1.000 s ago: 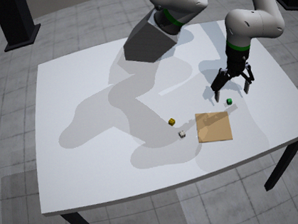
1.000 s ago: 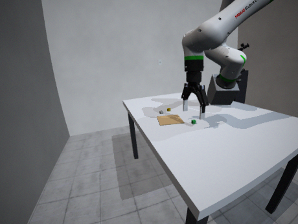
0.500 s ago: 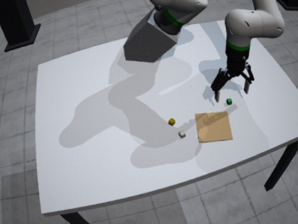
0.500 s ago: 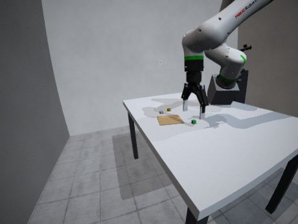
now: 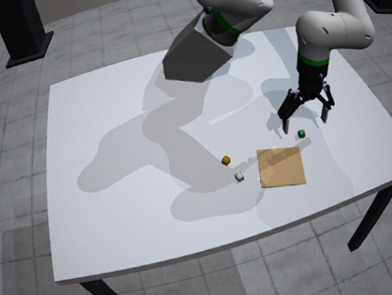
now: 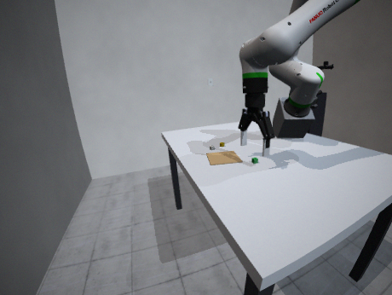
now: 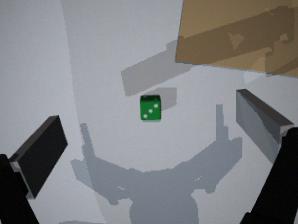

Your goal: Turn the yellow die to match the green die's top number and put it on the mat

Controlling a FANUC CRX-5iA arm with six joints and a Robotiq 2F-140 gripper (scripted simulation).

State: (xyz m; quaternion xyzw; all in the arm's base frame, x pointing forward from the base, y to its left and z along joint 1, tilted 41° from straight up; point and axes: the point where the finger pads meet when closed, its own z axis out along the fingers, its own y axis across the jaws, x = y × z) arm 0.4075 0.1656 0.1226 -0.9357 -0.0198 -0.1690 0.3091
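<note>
Right now my hand is 1 cm past the green die and 6 cm above it. Also, from my hand: yellow die 5 cm ahead, 27 cm to the right, 6 cm below; white die 12 cm ahead, 24 cm to the right, 6 cm below; tan mat 10 cm ahead, 10 cm to the right, 7 cm below.
</note>
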